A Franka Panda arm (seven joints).
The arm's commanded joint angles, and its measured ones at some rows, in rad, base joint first. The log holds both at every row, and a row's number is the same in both.
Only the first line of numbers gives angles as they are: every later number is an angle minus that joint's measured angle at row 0.
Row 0, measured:
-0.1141, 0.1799, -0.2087, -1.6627, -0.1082, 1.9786, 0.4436
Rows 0 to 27, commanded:
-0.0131, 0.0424, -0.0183, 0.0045, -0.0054, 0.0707, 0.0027
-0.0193, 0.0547, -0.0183, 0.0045, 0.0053, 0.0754, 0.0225
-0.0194, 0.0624, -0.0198, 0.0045, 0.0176, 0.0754, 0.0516
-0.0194, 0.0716, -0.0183, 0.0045, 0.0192, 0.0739, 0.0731
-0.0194, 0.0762, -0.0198, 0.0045, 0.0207, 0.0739, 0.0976
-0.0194, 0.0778, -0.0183, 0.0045, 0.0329, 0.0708, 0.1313
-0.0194, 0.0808, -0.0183, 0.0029, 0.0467, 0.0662, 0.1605
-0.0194, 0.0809, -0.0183, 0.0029, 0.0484, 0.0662, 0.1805
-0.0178, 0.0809, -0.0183, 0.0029, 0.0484, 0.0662, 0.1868
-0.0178, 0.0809, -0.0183, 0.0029, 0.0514, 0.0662, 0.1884
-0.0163, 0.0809, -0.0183, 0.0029, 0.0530, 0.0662, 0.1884
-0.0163, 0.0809, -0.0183, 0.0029, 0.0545, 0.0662, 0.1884
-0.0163, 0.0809, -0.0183, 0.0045, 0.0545, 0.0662, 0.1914
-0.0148, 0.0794, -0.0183, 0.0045, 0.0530, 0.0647, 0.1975
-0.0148, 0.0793, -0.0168, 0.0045, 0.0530, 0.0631, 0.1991
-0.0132, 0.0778, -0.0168, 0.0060, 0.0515, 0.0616, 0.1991
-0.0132, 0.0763, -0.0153, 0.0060, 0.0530, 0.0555, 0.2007
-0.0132, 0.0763, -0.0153, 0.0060, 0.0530, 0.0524, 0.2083
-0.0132, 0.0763, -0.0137, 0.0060, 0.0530, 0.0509, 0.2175
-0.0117, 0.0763, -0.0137, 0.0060, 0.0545, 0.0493, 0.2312
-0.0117, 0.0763, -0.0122, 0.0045, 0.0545, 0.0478, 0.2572
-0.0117, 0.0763, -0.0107, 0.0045, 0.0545, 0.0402, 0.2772
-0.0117, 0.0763, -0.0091, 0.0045, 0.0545, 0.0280, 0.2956
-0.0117, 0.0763, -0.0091, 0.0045, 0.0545, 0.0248, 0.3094
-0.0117, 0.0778, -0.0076, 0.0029, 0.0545, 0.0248, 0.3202
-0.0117, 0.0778, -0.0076, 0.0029, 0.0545, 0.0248, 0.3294
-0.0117, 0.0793, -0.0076, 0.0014, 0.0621, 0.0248, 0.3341
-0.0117, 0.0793, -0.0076, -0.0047, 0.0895, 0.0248, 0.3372
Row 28, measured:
-0.0089, 0.0810, -0.0159, -0.0002, 0.0487, 0.0421, 0.3078
